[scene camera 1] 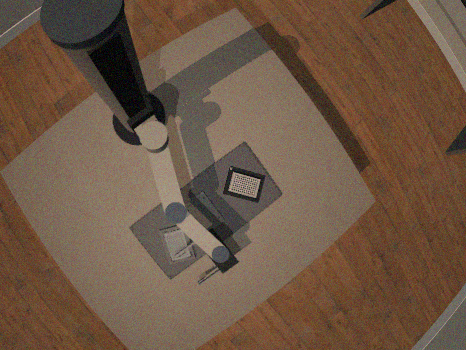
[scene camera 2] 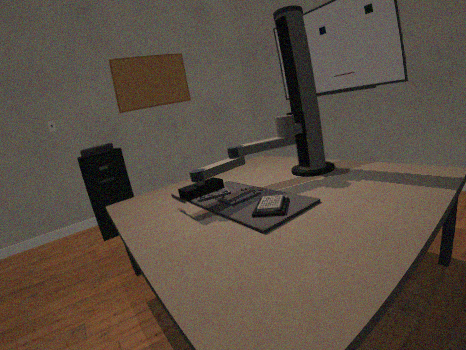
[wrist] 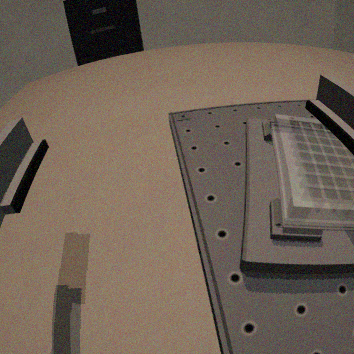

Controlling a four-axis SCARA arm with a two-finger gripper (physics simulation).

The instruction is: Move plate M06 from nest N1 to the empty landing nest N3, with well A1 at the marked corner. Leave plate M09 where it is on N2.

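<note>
A clear gridded plate (scene camera 1: 175, 242) (wrist: 320, 175) lies on a grey nest (wrist: 259, 210) with small corner stops, at the left end of the dark board in scene camera 1. A pale plate with dark wells (scene camera 1: 245, 184) (scene camera 2: 271, 202) sits in a black nest (scene camera 1: 258, 193) (scene camera 2: 270, 213) at the other end. The middle nest is in shadow and partly hidden by the arm. Labels and marked corners cannot be read. My gripper (scene camera 1: 188, 269) (wrist: 179, 99) is open and empty. One finger is over the clear plate's side, the other out over the bare table beside the board.
The dark perforated board (scene camera 1: 250, 152) (scene camera 2: 304, 202) (wrist: 215, 216) carries the nests. The arm's column (scene camera 1: 90, 55) (scene camera 2: 311, 105) stands on the table (scene camera 1: 320, 190) (scene camera 2: 250, 270) behind the board. A black cabinet (scene camera 2: 106, 180) (wrist: 107, 37) stands beyond the table.
</note>
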